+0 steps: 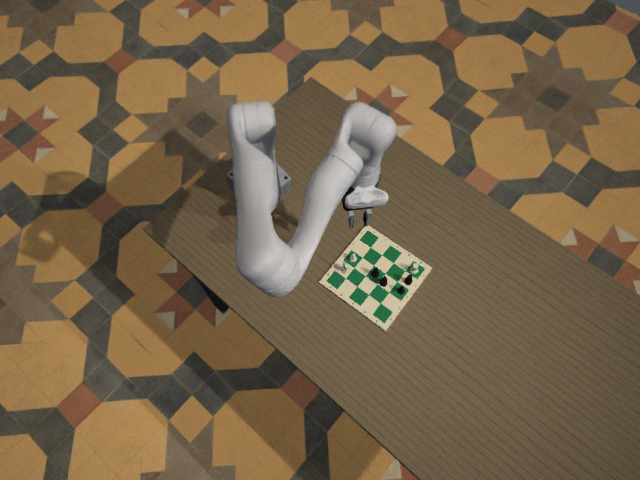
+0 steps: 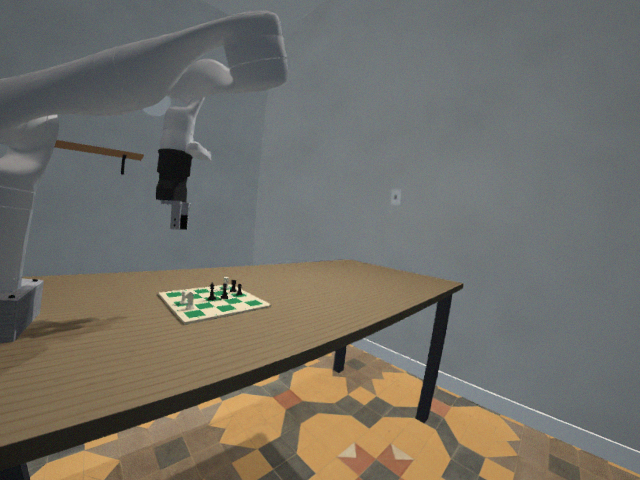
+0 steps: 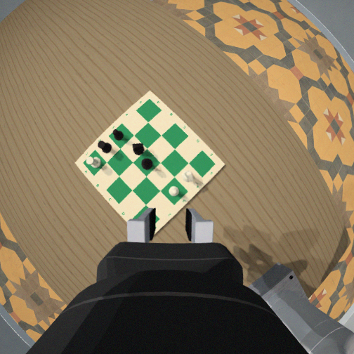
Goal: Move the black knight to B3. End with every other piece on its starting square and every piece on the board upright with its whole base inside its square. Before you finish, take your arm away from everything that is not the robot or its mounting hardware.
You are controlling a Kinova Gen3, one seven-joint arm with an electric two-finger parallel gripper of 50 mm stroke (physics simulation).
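Places are measured from the arm's base along level axes (x ahead, y left, z up), in metres.
Where they show: gripper, between the fingertips: (image 1: 358, 223) (image 2: 179, 229).
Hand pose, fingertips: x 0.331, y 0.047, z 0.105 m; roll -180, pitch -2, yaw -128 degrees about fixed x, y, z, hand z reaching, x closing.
Things, the pixels of their centre, and the offset from my fingertips. Level surfaces: height alone.
- black knight, middle of its body: (image 1: 383, 280) (image 2: 224, 290) dx +0.115, dy -0.015, dz -0.157 m
- black piece, middle of its body: (image 1: 375, 271) (image 2: 212, 290) dx +0.083, dy -0.011, dz -0.155 m
- wooden table, height of its surface: dz -0.183 m
The black knight (image 1: 383, 281) (image 2: 224, 292) (image 3: 138, 148) stands upright on B3, a light square of the green-and-cream board (image 1: 386, 327) (image 2: 184, 322) (image 3: 150, 93); its base looks inside the square. A black piece (image 1: 375, 272) (image 2: 211, 292) (image 3: 147, 163) stands on C3, one (image 1: 408, 279) (image 3: 104, 146) on A2 and one (image 1: 400, 290) (image 3: 118, 134) on A3. White pieces stand on A1 (image 3: 94, 162), E3 (image 3: 174, 191) and E4 (image 3: 189, 176). All look upright. My gripper (image 1: 359, 221) (image 2: 179, 222) (image 3: 170, 219) is open and empty, high above the table, apart from the pieces.
The board lies on the wooden table (image 1: 480, 330) (image 2: 320, 289) (image 3: 60, 90). The arm's base (image 1: 283, 181) (image 2: 20, 310) is mounted on the table, and the bent arm (image 1: 320, 206) reaches over it. Grey walls (image 2: 465, 129) stand behind the table.
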